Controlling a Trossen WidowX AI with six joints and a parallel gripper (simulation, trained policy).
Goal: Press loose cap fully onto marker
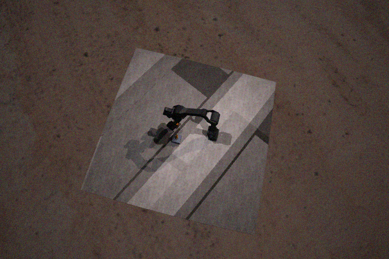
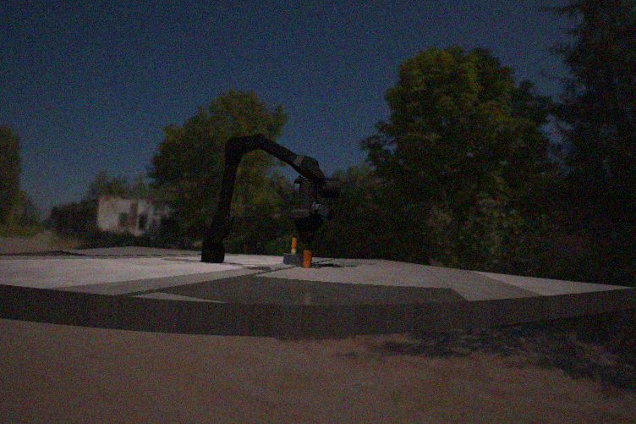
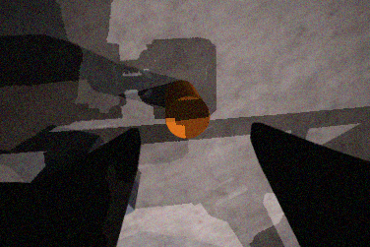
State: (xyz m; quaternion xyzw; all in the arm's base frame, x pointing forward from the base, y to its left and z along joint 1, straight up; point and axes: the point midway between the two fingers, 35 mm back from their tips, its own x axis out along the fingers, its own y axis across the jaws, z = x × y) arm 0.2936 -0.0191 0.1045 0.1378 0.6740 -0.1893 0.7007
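The orange cap lies 40 mm below my gripper tip. The rest, counted from my gripper tip: holder block: 110 mm to the left, 50 mm below, 20 mm behind.
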